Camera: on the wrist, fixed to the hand. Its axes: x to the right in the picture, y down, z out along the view.
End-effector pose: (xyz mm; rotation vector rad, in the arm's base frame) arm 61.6 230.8 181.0 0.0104 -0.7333 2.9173
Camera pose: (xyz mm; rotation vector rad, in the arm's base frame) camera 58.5 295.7 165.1 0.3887 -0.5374 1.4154
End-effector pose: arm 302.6 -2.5 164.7 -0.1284 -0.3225 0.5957
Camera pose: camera 351.7 -37.7 135.9 0.0004 -0.3928 -0.9282
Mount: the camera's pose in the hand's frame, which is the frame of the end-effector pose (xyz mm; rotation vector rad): 10.7 -48.8 -44.5 -0.1544 -0.0238 -1.5142
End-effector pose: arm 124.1 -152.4 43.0 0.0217 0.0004 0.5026
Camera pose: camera 156.7 -189.1 -2.5 -0.1200 -0.0425 -1.0125
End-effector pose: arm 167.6 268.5 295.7 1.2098 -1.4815 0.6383
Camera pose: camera 230.6 287.0 308.3 1.7615 -0.2929 -0.5126
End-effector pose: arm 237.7 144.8 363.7 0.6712 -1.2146 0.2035
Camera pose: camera 300.8 129.6 347.3 1.2682 -0.4746 -1.1410
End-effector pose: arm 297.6 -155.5 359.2 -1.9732 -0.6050 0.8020
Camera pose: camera 332.6 -149.5 415.9 -1.0631 -1.8267 -0.1964
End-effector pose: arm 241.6 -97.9 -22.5 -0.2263 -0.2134 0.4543
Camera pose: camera 282.2 -143.2 -50.5 -0.1553 -0.3782 -1.0648
